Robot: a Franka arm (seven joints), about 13 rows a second.
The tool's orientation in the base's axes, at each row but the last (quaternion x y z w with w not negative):
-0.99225, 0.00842, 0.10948, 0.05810
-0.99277, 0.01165, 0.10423, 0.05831
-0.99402, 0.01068, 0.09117, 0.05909
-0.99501, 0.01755, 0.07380, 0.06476
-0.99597, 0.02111, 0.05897, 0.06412
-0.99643, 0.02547, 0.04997, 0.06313
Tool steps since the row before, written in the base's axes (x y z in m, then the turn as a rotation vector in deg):
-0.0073, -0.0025, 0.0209, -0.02, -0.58, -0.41
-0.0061, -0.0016, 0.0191, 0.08, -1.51, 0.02
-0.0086, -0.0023, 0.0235, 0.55, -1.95, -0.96
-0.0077, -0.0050, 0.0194, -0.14, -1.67, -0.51
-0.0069, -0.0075, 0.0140, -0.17, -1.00, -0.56
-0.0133, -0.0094, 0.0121, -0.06, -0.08, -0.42
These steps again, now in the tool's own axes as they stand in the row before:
-0.0117, 0.0003, -0.0190, 0.07, 0.62, 0.33
-0.0099, -0.0004, -0.0175, 0.09, 1.49, -0.21
-0.0127, -0.0002, -0.0217, 0.74, 2.03, 0.61
-0.0104, 0.0028, -0.0186, -0.02, 1.73, 0.30
-0.0083, 0.0060, -0.0140, -0.07, 1.07, 0.44
-0.0140, 0.0086, -0.0119, -0.01, 0.13, 0.41

